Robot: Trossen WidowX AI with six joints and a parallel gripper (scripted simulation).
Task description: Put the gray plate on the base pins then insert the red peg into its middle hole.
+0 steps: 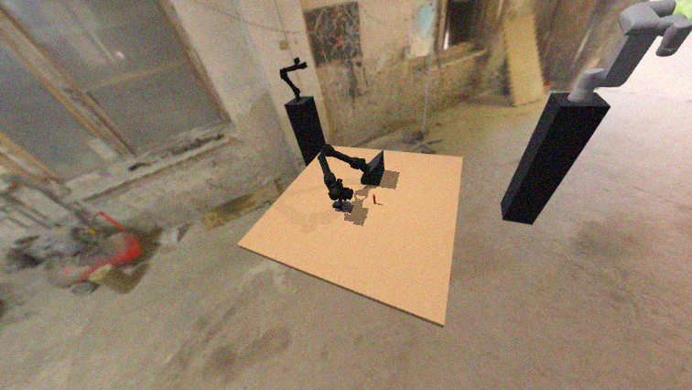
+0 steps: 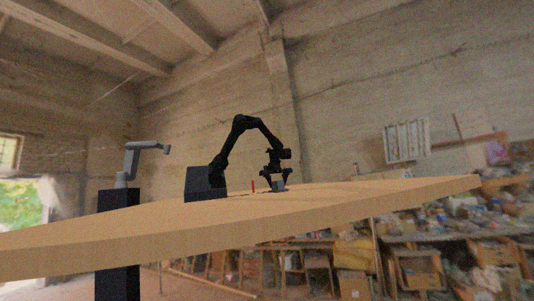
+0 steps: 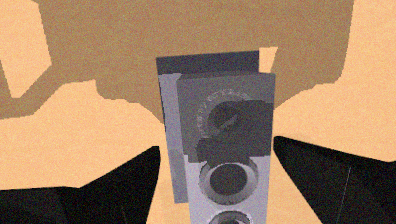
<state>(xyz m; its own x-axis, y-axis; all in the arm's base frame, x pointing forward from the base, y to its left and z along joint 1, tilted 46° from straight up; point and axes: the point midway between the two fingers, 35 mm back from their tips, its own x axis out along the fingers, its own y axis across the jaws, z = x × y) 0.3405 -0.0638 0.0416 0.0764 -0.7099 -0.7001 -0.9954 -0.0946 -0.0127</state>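
The dark base lies 2 cm below my gripper tip. Also, from my gripper tip: red peg (20 cm to the left, 10 cm behind, 2 cm above); then gray plate (2 cm above).
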